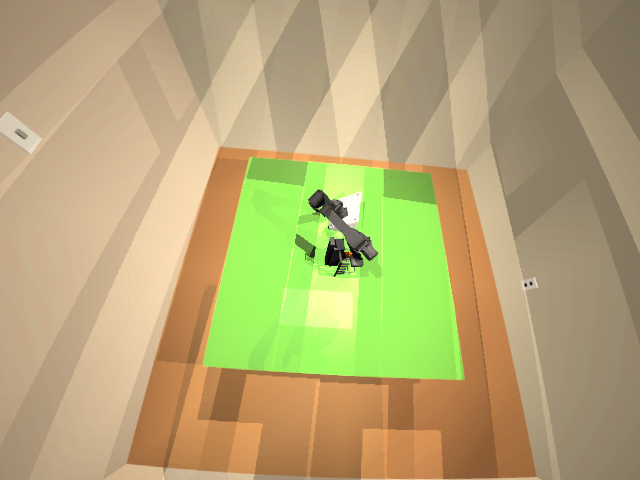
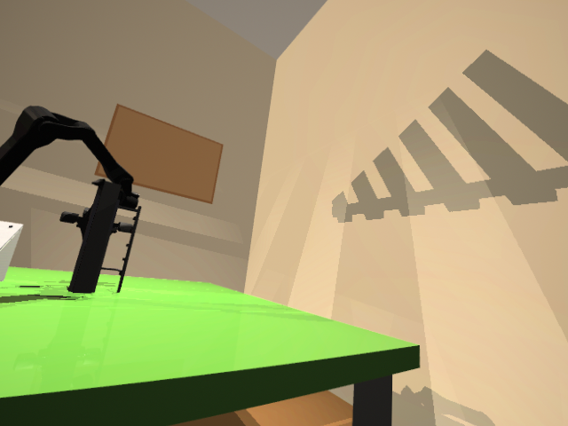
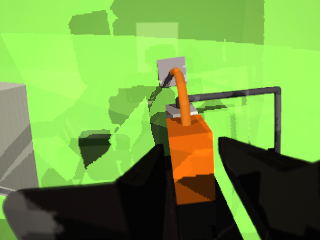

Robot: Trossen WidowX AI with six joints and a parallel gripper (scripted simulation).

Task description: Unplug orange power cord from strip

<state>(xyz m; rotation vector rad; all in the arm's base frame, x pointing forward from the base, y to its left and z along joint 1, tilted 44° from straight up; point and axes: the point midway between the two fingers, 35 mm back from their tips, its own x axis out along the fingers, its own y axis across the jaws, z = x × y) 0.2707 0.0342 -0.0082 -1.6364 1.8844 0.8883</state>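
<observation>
The orange plug lies 3 cm to the right of my gripper tip. The rest, counted from my gripper tip: black power strip 10 cm to the right, 2 cm above, 1 cm ahead.
</observation>
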